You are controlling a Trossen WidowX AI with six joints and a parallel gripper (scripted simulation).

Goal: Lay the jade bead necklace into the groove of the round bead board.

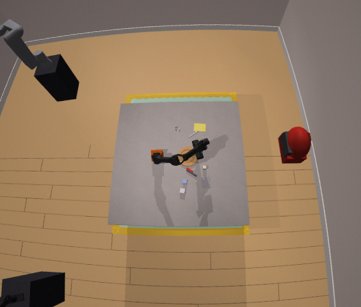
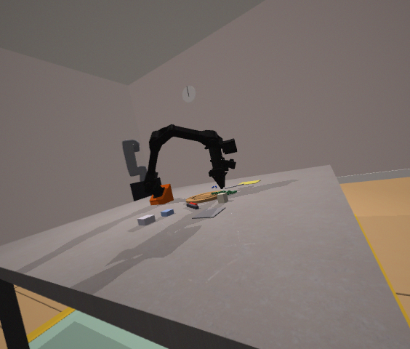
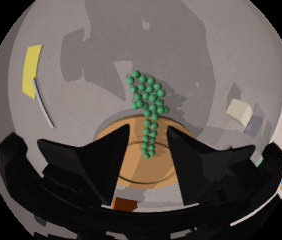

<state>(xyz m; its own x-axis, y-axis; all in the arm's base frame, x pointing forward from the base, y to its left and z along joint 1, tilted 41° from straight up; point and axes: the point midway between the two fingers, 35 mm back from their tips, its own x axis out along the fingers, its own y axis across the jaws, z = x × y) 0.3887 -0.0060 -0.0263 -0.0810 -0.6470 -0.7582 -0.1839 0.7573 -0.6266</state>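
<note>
My gripper tip is now 9 cm past the round wooden bead board, 3 cm above it and 2 cm to the left of it. Also, from my gripper tip: beige cube 15 cm to the right, 5 cm ahead, 2 cm below; red-handled tool 18 cm to the right, 8 cm behind, 3 cm below; yellow sheet 29 cm to the left, 5 cm ahead, 3 cm below.
</note>
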